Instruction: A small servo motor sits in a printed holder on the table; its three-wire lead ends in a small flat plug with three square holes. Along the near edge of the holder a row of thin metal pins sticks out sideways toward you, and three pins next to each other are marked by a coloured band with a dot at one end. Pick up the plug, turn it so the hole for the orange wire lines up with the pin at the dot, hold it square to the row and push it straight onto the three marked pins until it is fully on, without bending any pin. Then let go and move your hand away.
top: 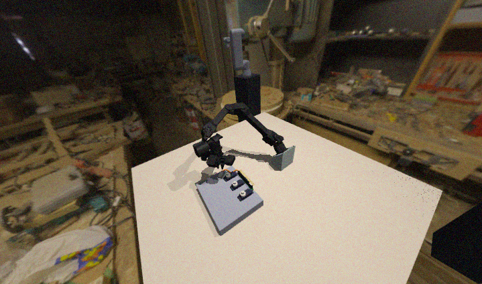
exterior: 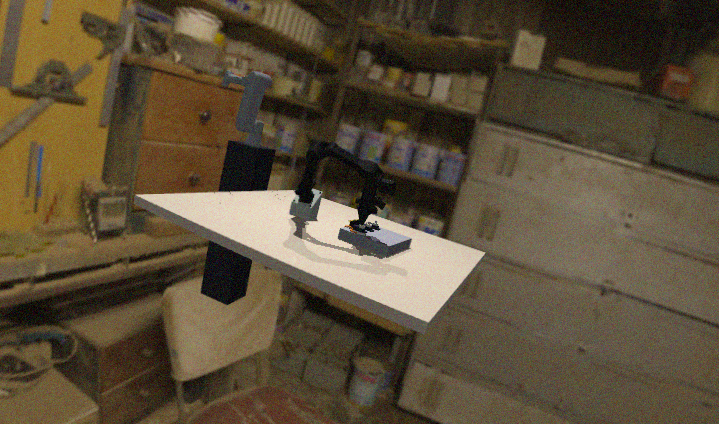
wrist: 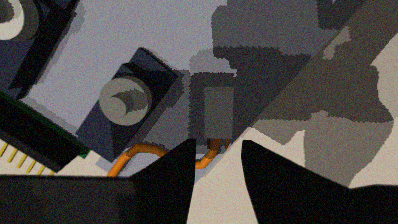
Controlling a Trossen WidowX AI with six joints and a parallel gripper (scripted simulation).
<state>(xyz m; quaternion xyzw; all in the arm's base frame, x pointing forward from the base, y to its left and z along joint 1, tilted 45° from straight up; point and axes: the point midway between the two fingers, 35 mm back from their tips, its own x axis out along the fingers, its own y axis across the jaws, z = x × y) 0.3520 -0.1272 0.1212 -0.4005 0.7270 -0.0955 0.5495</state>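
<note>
The light band lies 19 cm to the left of my gripper tip, 5 cm behind it and 2 cm below it. The rest, counted from my gripper tip: red dot: 18 cm to the left, 5 cm behind, 2 cm below; grey-blue printed holder: 12 cm to the left, 10 cm ahead, 7 cm below.
</note>
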